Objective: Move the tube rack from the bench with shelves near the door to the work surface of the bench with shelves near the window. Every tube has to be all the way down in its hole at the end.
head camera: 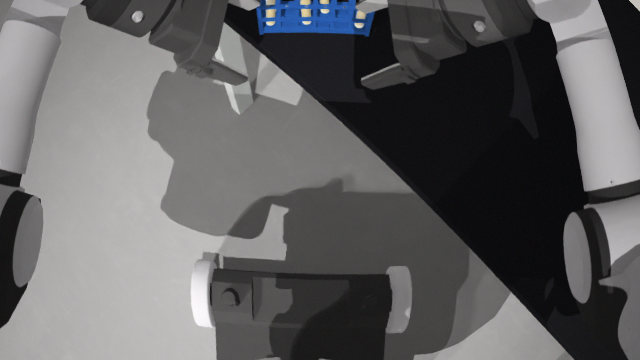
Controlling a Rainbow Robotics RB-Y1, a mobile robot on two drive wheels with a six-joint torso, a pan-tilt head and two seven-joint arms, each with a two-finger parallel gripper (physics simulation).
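Frame: origin at the robot's base, x ahead, y left, z up, level; metres.
Seen in the pictures: left gripper, fingertip midpoint: [249,40]; right gripper, fingertip midpoint: [363,43]; robot's base at its link origin: [300,299].
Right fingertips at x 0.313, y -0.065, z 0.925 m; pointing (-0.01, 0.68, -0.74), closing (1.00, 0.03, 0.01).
Offsets run from my right fingertips to a thing's top centre. "spot": to the spot under its first point. Level surfaces: height alone.
The blue tube rack @[spot: dx +0.110, dy +0.053, dz -0.148 m] [315,27] is at the top edge of the head view, cut off by it. The pale lower ends of several tubes show through its bars; their caps are out of view, so how deep they sit cannot be told. My left gripper [250,43] is open at the rack's left end and my right gripper [365,45] is open at its right end. Each has one dark finger nearer the robot, apart from the rack, and one light fingertip close beside a rack end. Whether those tips touch the rack is unclear.
A black bench top @[dz -0.162 m] [450,165] fills the right, its edge running diagonally from top centre to lower right. Grey floor @[dz -0.924 m] [100,125] with shadows lies left of it. The robot's base [300,300] shows at bottom centre. A pale angular piece @[spot: dx +0.260, dy +0.251, dz -0.838 m] [242,100] stands below the left gripper.
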